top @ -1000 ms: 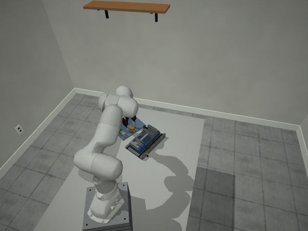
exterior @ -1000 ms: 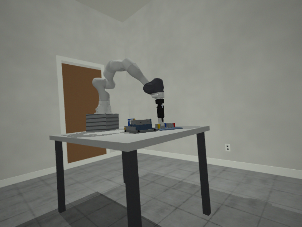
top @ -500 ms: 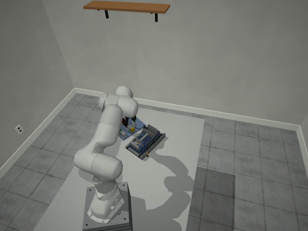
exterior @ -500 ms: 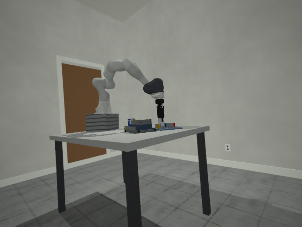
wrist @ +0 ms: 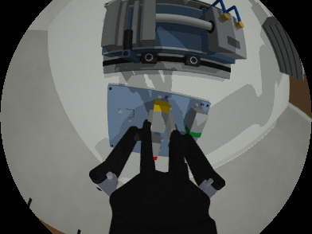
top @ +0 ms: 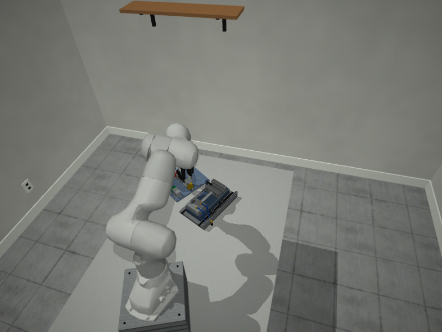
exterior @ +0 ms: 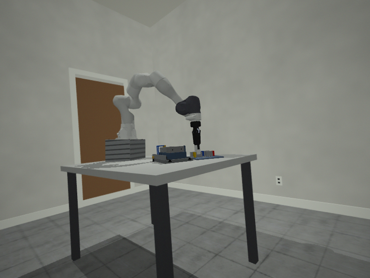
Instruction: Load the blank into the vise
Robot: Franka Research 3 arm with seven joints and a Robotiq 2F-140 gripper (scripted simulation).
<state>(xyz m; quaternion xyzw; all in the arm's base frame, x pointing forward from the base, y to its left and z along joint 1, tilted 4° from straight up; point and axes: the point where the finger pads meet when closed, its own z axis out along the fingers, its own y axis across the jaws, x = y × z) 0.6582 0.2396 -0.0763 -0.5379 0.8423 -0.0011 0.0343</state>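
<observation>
My hand is 4 cm above the yellow-ended blank. The rest, counted from my hand: red-ended blank 8 cm to the left, 4 cm below, 4 cm ahead; then green-ended blank 8 cm behind, 4 cm to the left, 4 cm below; then blue infeed plate 6 cm below, 4 cm to the left, 2 cm ahead.
</observation>
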